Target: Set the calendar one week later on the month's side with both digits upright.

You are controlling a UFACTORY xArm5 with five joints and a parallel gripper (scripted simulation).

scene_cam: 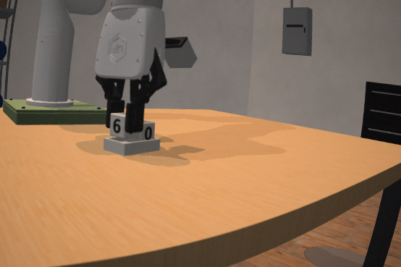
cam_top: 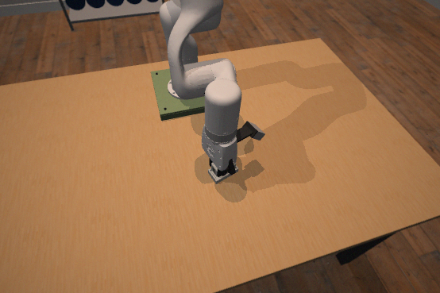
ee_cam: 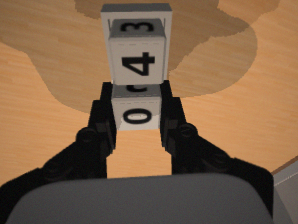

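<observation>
Now: the digit cube 1 cm below my hand. The rest, counted from my hand: tray (2 cm to the left, 4 cm below).
</observation>
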